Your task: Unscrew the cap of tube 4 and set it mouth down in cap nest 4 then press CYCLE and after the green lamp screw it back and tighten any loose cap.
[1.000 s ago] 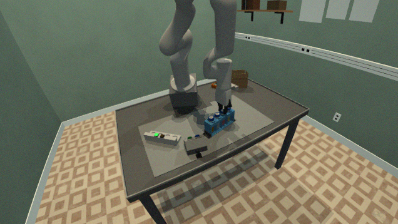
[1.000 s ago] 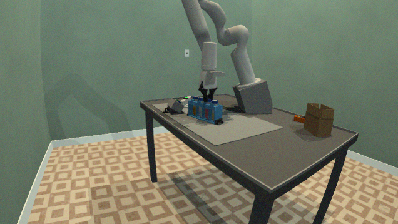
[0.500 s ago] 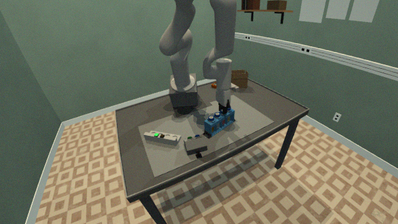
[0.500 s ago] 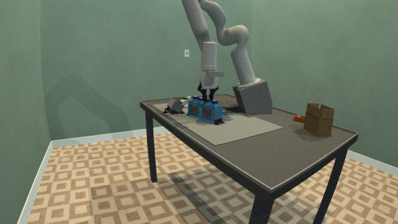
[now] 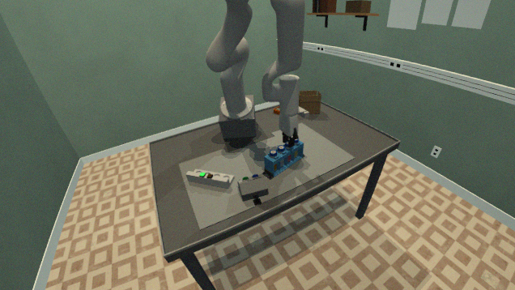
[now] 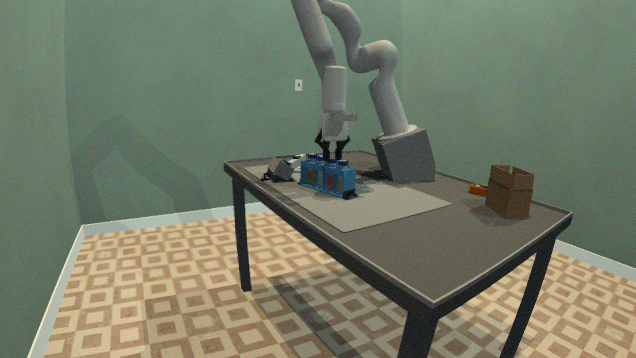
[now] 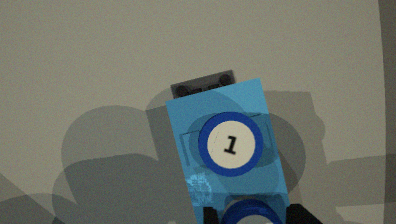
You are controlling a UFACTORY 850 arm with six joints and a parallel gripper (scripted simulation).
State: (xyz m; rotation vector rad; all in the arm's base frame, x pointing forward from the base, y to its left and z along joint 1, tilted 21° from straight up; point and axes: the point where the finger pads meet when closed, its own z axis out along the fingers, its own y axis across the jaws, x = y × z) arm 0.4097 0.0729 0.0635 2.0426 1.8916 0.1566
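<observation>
Now: hand 1 cm short of the blue cap marked 4, 10 cm to the left of it and 2 cm above it. Also, from my hand: blue key (5 cm ahead, 23 cm to the right, 7 cm below); then green key (4 cm ahead, 27 cm to the right, 7 cm below); then grey key housing (6 cm ahead, 25 cm to the right, 8 cm below).
</observation>
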